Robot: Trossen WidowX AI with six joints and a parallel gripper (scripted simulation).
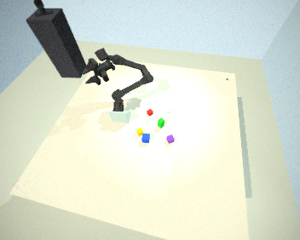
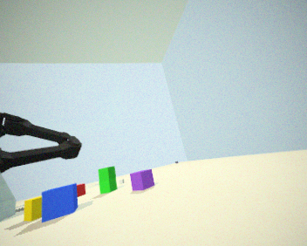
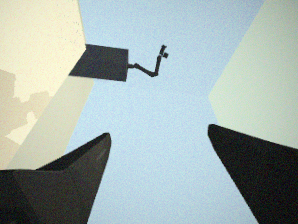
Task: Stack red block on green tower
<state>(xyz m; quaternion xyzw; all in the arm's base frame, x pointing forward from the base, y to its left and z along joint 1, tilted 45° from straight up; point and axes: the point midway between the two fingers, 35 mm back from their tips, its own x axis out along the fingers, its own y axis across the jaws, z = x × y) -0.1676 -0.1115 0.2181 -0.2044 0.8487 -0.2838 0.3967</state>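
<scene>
Right now the red block is 39 cm ahead of my gripper tip, 30 cm below it and 1 cm to the right of it. From my gripper tip the other things lie so: purple block: 55 cm ahead, 30 cm below, 22 cm to the right; yellow block: 34 cm ahead, 30 cm below, 18 cm to the right; blue block: 38 cm ahead, 29 cm below, 23 cm to the right.
</scene>
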